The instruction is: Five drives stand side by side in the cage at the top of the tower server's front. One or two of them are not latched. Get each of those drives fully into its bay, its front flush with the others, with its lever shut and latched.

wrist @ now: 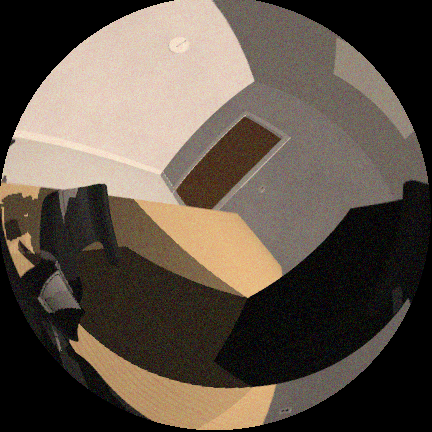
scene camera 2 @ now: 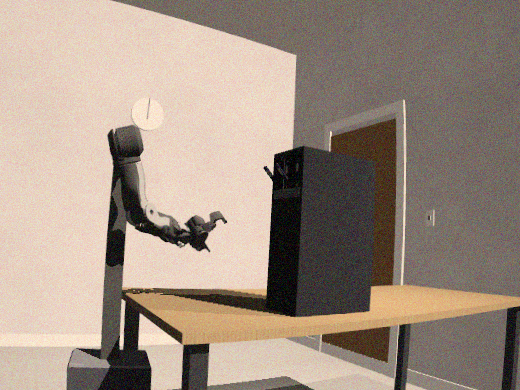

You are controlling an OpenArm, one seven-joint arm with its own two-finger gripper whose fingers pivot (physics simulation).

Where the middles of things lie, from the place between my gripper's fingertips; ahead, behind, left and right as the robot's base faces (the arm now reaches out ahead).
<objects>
Now: hand 320 mm short of the black tower server (scene camera 2: 321, 244), 230 mm to the left of it and 10 mm below it.
</objects>
